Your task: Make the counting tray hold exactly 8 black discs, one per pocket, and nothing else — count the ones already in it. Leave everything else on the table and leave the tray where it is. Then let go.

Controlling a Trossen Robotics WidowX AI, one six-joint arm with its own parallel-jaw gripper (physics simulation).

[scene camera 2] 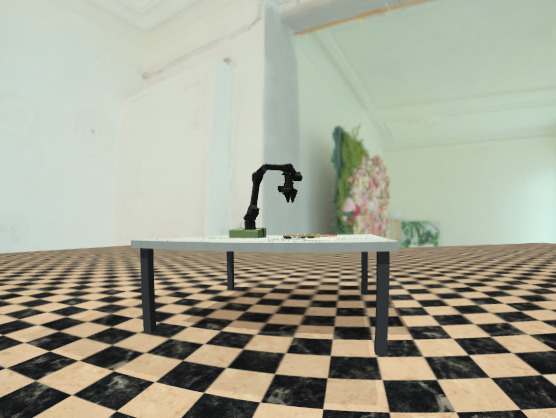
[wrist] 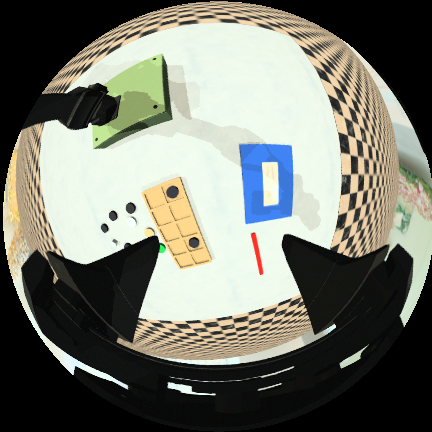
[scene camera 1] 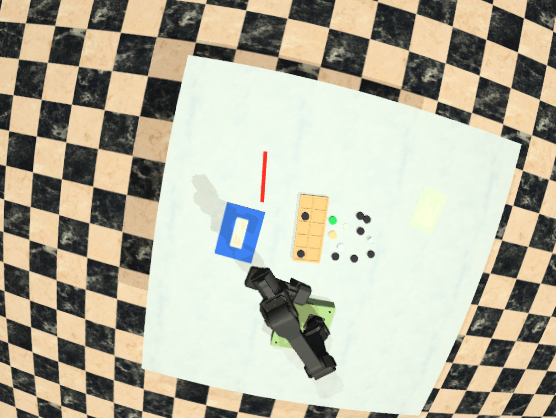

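The tan counting tray (scene camera 1: 320,202) (wrist: 170,231) has two columns of five pockets. One black disc (scene camera 1: 300,253) (wrist: 172,192) lies in an end pocket, and another black disc (scene camera 1: 305,216) (wrist: 193,242) lies in the same column, second from the other end. The other pockets look empty. Several loose black discs lie beside the tray, including one (scene camera 1: 335,256) (wrist: 130,207), one (scene camera 1: 354,258) (wrist: 113,215) and one (scene camera 1: 360,231); two touch or nearly touch. My gripper (scene camera 2: 290,200) (wrist: 221,241) is open and empty, high above the table; its fingertips are hidden in scene camera 1.
Beside the tray lie a green disc (scene camera 1: 333,220) (wrist: 162,248), a tan disc (scene camera 1: 333,234) (wrist: 149,232) and small white pieces. A blue rectangle (scene camera 1: 223,237) (wrist: 252,200) with a cream centre, a red stick (scene camera 1: 264,176) (wrist: 257,253), a pale yellow sheet (scene camera 1: 428,210) and the green base (wrist: 145,85) are also on the table.
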